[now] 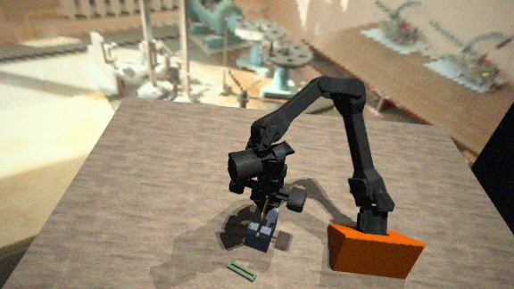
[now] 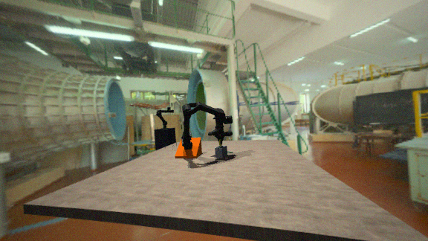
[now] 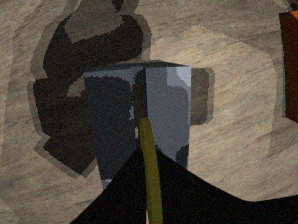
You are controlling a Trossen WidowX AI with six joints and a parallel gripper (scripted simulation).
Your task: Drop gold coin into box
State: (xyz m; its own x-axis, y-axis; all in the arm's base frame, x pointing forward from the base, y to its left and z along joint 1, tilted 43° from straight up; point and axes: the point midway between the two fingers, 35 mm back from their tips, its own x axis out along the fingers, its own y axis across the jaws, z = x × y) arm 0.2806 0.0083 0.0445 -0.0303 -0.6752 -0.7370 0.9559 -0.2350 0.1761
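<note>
My gripper tip is 20 mm below the gold coin.
</note>
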